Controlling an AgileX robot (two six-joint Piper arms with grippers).
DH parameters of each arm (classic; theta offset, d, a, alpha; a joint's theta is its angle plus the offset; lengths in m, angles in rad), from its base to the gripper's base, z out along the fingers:
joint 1: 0 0.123 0 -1.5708
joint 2: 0.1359 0 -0.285 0
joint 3: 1.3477 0 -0.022 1.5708
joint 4: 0 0.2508 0 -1.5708
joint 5: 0 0 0.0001 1.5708
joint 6: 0 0.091 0 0
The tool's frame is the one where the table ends.
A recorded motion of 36 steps. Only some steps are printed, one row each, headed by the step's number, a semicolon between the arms.
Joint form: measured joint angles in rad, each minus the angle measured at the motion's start. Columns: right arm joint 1, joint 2, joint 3, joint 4, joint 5, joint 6; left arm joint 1, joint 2, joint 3, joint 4, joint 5, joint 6.
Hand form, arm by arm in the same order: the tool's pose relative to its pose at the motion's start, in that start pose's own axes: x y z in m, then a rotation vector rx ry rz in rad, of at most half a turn. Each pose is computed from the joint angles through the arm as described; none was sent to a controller.
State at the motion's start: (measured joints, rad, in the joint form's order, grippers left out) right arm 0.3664 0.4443 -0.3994 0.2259 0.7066 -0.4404; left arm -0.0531 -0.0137 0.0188 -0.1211 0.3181 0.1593
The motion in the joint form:
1: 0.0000 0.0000 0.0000 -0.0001 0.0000 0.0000; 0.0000 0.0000 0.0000 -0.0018 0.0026 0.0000
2: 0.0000 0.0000 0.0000 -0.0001 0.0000 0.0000; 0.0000 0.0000 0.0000 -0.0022 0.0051 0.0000
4: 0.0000 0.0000 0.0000 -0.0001 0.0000 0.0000; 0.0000 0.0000 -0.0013 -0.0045 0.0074 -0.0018
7: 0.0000 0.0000 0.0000 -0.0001 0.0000 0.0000; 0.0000 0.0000 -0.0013 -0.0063 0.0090 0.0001
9: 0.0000 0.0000 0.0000 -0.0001 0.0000 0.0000; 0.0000 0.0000 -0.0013 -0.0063 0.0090 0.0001
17: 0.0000 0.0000 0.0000 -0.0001 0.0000 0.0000; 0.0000 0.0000 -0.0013 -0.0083 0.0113 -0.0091
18: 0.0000 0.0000 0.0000 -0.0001 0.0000 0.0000; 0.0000 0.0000 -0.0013 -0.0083 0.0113 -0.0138
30: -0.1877 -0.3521 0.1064 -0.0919 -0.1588 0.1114; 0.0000 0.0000 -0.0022 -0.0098 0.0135 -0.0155
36: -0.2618 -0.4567 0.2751 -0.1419 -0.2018 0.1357; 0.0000 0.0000 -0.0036 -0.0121 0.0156 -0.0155
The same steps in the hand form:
1: 0.0000 0.0000 0.0000 0.0001 0.0000 -0.0001; 0.0002 -0.0001 0.0000 0.0010 0.0025 -0.0017
2: 0.0000 0.0000 0.0000 0.0001 0.0000 -0.0001; 0.0004 -0.0001 0.0000 0.0015 0.0049 -0.0021
4: 0.0000 0.0000 0.0000 0.0001 0.0000 -0.0001; 0.0002 -0.0002 -0.0001 0.0025 0.0058 -0.0060
7: 0.0000 0.0000 0.0000 0.0001 0.0000 -0.0001; 0.0004 -0.0003 -0.0001 0.0033 0.0073 -0.0058
9: 0.0000 0.0000 0.0000 0.0001 0.0000 -0.0001; 0.0004 -0.0003 -0.0001 0.0033 0.0073 -0.0058
17: 0.0000 0.0000 0.0000 0.0001 0.0000 -0.0001; 0.0006 -0.0004 -0.0001 0.0043 0.0095 -0.0169
18: 0.0000 0.0000 0.0000 0.0001 0.0000 -0.0001; 0.0006 -0.0004 -0.0001 0.0043 0.0095 -0.0216
30: 0.0254 -0.0042 -0.0319 0.3340 -0.3318 0.0919; 0.0005 -0.0005 -0.0002 0.0051 0.0107 -0.0247
36: 0.0644 -0.0036 -0.0056 0.4228 -0.2851 0.1189; 0.0002 -0.0005 -0.0004 0.0061 0.0112 -0.0268

